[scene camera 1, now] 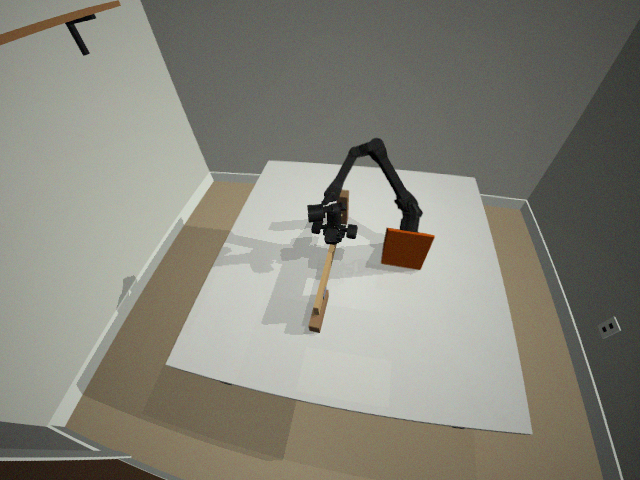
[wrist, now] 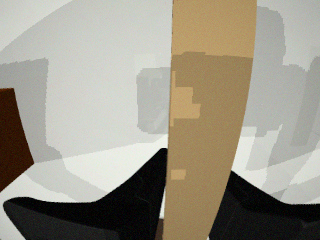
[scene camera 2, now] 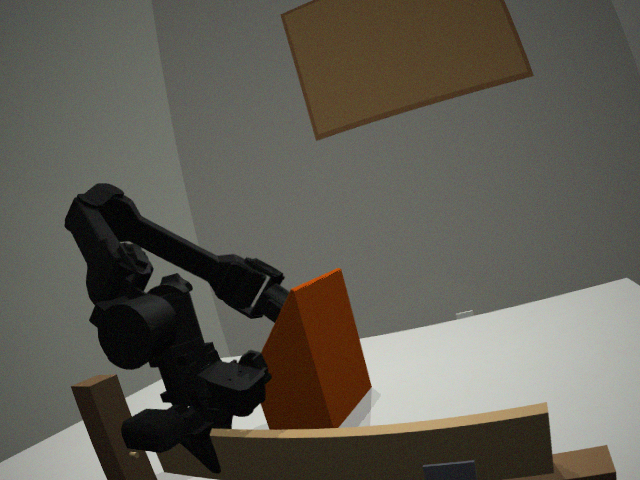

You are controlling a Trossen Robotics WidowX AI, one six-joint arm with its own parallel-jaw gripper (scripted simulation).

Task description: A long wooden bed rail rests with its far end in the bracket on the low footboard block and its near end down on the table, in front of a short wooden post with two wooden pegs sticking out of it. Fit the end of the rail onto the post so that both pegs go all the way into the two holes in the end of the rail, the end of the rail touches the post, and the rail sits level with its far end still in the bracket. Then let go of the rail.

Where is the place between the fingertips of the gripper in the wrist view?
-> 181, 154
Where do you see a wooden rail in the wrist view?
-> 211, 56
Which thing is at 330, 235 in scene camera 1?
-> The gripper.
